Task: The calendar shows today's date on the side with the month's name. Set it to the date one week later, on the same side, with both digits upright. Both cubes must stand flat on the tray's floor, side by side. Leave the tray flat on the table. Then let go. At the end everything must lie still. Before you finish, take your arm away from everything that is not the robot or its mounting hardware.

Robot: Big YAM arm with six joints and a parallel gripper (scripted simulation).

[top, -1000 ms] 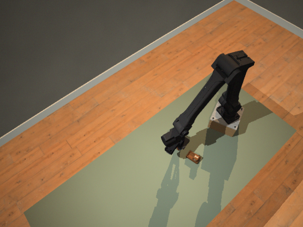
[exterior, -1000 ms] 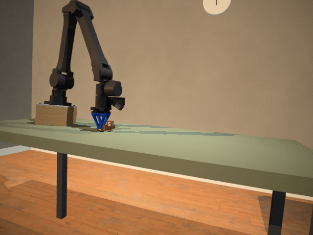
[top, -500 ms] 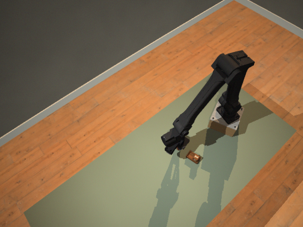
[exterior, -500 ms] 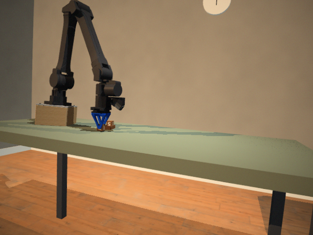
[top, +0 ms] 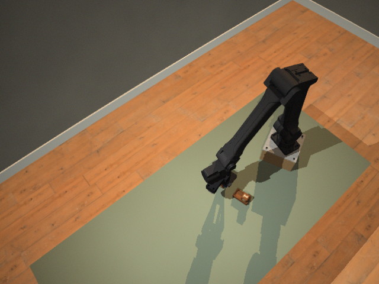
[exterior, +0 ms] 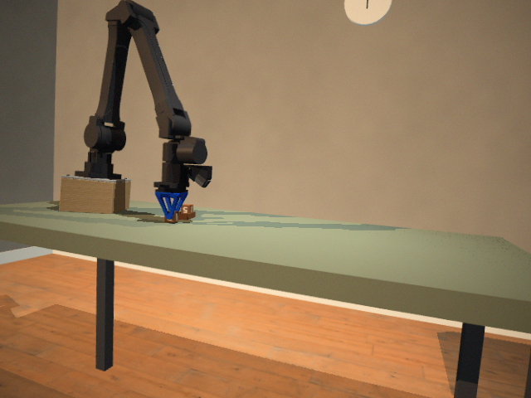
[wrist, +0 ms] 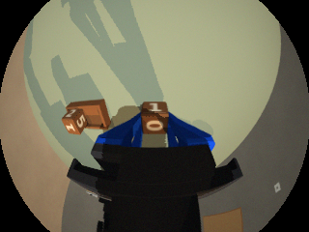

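Now: hand right at the brown digit cube. Also, from my hand: brown tray: 100 mm to the left, 40 mm behind, 10 mm below.
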